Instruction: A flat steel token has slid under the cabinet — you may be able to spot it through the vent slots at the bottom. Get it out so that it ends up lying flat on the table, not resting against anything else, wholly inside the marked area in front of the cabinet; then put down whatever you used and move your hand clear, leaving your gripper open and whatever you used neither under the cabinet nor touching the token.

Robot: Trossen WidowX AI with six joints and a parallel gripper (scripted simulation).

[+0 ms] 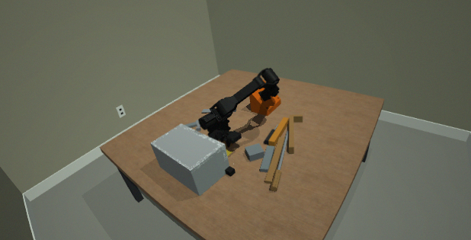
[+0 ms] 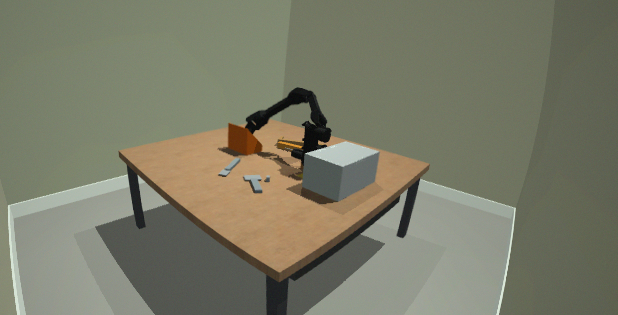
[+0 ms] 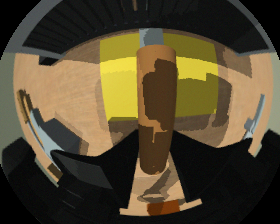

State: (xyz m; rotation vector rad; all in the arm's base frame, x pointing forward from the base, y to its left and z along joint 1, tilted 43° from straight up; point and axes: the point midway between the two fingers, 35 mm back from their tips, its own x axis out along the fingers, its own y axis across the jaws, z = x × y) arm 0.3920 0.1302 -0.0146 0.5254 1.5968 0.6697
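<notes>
The orange bar lies 24 cm behind my gripper tip, 14 cm to the left of it and 1 cm above it. Round my gripper tip: grey block (4 cm behind, 16 cm to the left, 1 cm above); wooden stick (8 cm behind, 26 cm to the left); grey t-piece (1 cm behind, 31 cm to the right).
</notes>
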